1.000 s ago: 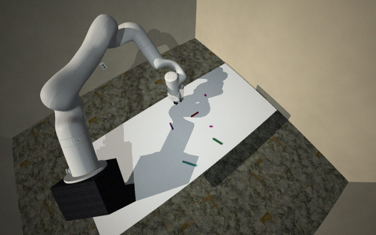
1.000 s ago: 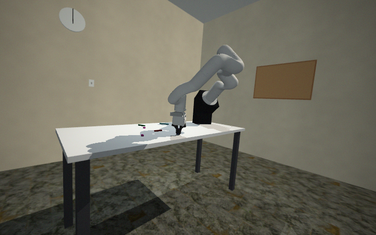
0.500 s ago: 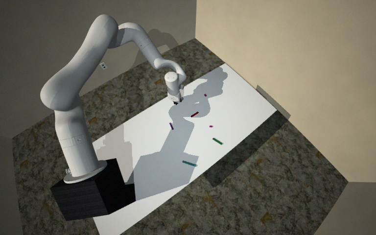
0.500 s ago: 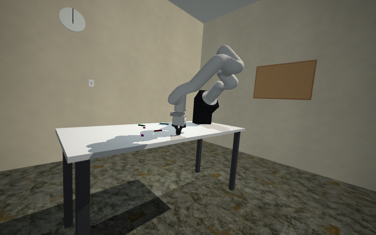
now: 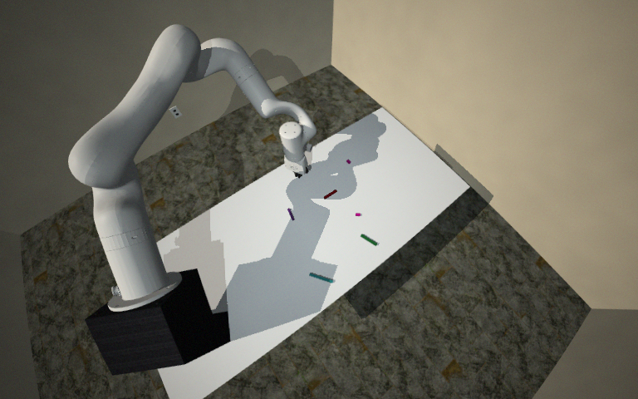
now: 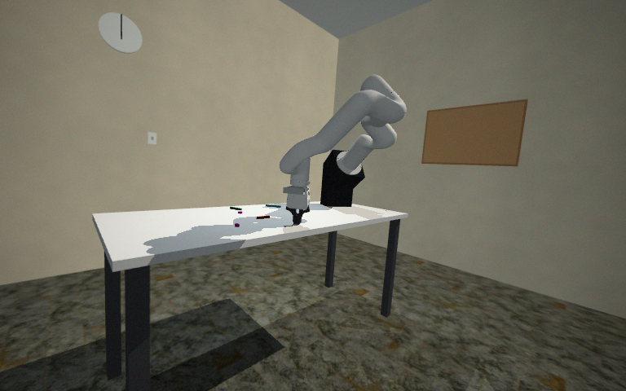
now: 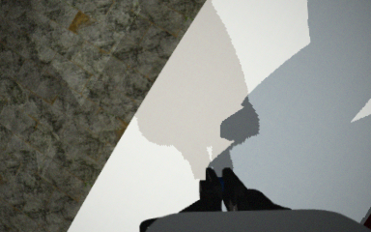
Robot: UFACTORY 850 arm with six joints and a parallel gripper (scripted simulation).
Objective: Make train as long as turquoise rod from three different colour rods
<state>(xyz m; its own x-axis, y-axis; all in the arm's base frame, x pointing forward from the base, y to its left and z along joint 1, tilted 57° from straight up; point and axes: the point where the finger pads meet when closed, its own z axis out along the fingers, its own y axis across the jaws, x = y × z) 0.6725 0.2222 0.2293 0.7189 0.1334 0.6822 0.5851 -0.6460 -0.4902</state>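
Now: hand 20 mm above the blue rod. From my hand the other things lie so: red rod (90 mm ahead, 170 mm to the right, 20 mm below); green rod (130 mm ahead, 440 mm to the right, 20 mm below); purple rod (120 mm behind, 170 mm to the right, 20 mm below).
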